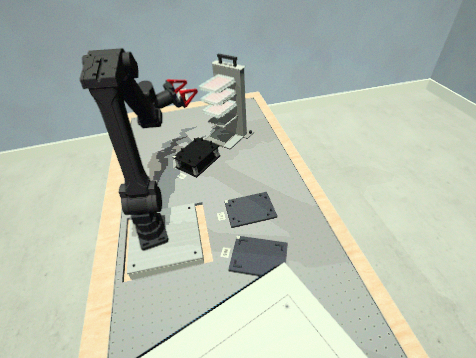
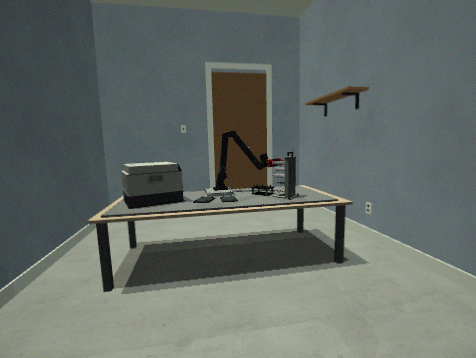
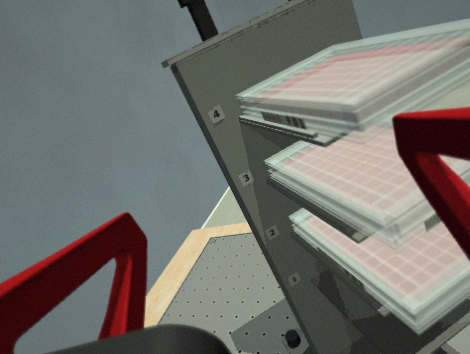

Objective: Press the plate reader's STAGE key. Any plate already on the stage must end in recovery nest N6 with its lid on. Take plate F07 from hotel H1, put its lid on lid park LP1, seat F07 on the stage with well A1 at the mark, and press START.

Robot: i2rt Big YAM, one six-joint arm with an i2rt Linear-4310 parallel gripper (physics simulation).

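Pixels of known places: gripper, fingertip midpoint: (image 1: 192, 86) (image 2: 279, 162) (image 3: 257, 183); arm's base, origin of the base link: (image 1: 152, 232) (image 2: 220, 189).
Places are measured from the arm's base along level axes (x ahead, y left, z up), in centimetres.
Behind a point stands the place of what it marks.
Hotel H1 (image 1: 239, 100) {x 49.3, y 39.1, z 16.0 cm} (image 2: 290, 177) {x 50.1, y 43.3, z 13.4 cm} (image 3: 200, 87) {x 42.8, y 49.4, z 27.2 cm} is a grey upright tower with numbered levels. Clear-lidded plates with pink wells lie at level 4 (image 1: 218, 83) {x 40.7, y 39.0, z 25.7 cm} (image 3: 320, 80) {x 38.1, y 41.8, z 25.7 cm}, level 3 (image 1: 219, 96) {x 40.4, y 38.6, z 20.4 cm} (image 3: 345, 175) {x 37.9, y 42.1, z 20.4 cm} and level 2 (image 1: 220, 108) {x 40.1, y 38.4, z 15.1 cm} (image 3: 380, 250) {x 37.6, y 41.6, z 15.1 cm}. Level 1 looks empty; no plate name is readable. My red gripper (image 1: 191, 87) {x 31.2, y 44.6, z 24.7 cm} (image 2: 280, 162) {x 31.2, y 44.6, z 24.7 cm} (image 3: 257, 183) {x 31.2, y 44.6, z 24.7 cm} is open and empty, beside the upper plates. The plate reader (image 1: 280, 320) {x 18.7, y -48.4, z 26.9 cm} (image 2: 155, 182) {x 27.2, y -57.4, z 14.1 cm} is a pale box with a dark base; its keys and stage cannot be made out. Lid park LP1 (image 1: 250, 209) {x 33.7, y -3.9, z -2.0 cm} and nest N6 (image 1: 259, 254) {x 28.5, y -21.3, z -1.7 cm} are bare dark plates.
A black raised stand (image 1: 197, 152) {x 25.3, y 29.7, z 3.0 cm} (image 2: 262, 189) stands on the table between my arm and the hotel. The hotel has a black top handle (image 1: 227, 58) {x 47.1, y 44.0, z 32.7 cm} (image 2: 290, 153) {x 48.4, y 44.4, z 33.1 cm} and a foot with a dark knob (image 3: 292, 338) {x 45.2, y 53.2, z -1.3 cm}. My arm's base plate (image 1: 167, 255) {x 2.7, y -10.5, z -0.2 cm} lies beside LP1 and N6.
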